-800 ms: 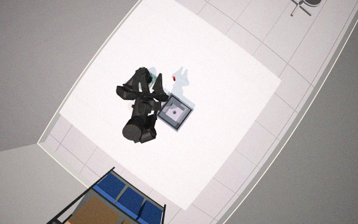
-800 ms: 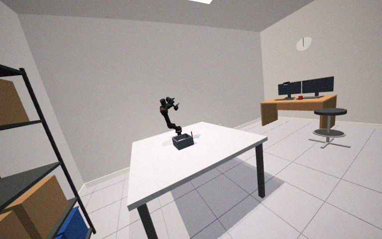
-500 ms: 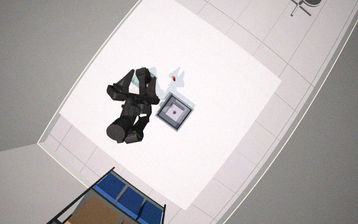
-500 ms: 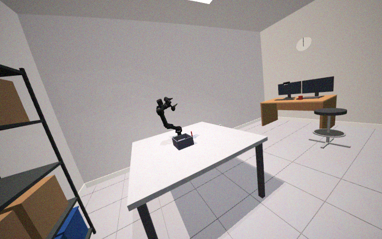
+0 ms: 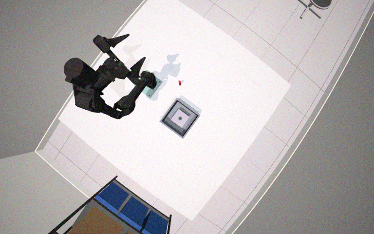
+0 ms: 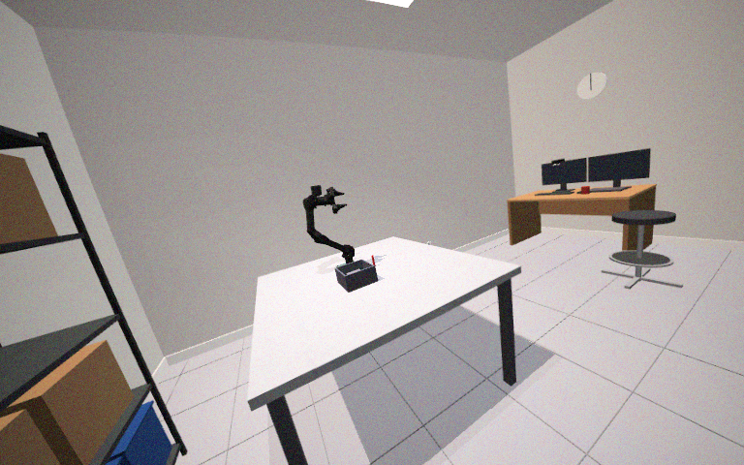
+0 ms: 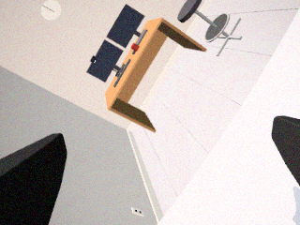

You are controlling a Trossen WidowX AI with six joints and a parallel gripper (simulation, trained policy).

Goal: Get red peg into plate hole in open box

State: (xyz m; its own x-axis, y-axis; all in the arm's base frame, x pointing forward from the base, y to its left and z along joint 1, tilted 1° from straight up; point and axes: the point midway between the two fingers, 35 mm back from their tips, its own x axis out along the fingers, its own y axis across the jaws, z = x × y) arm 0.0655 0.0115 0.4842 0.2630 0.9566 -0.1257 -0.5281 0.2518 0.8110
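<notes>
Right now the red peg is 450 mm below my gripper tip, 120 mm ahead of it and 50 mm to the left of it. Round my gripper tip: dark grey box: 460 mm below, 240 mm ahead, 160 mm to the right; pale plate: 440 mm below, 240 mm ahead, 160 mm to the right.
</notes>
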